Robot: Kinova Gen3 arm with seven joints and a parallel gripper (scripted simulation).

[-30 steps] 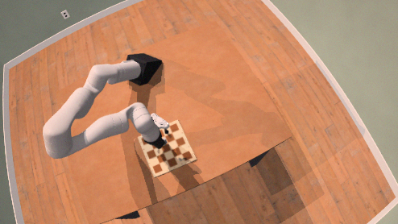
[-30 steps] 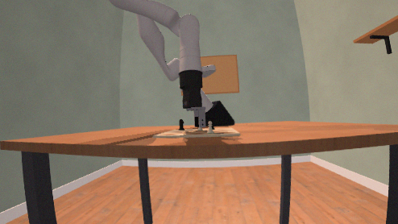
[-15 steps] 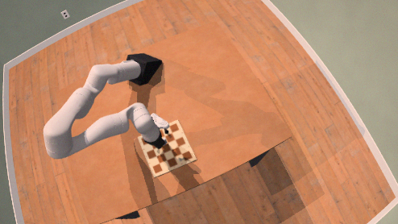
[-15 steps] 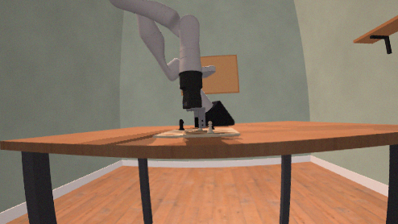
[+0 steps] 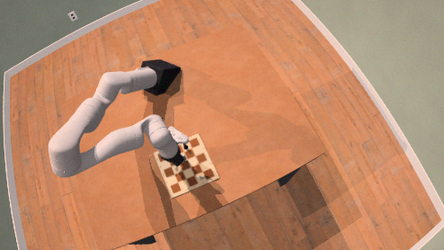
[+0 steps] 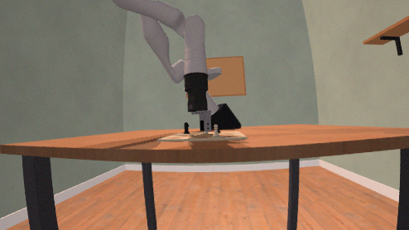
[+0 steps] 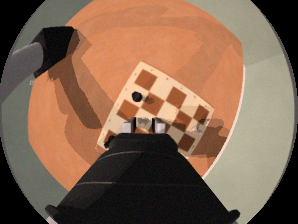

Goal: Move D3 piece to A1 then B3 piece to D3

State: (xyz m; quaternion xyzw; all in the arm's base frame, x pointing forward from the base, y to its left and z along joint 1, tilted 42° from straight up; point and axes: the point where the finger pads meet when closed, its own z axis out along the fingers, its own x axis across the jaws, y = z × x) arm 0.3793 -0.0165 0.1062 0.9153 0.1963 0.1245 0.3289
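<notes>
The chessboard is 4 cm ahead of my hand and 3 cm below it.
</notes>
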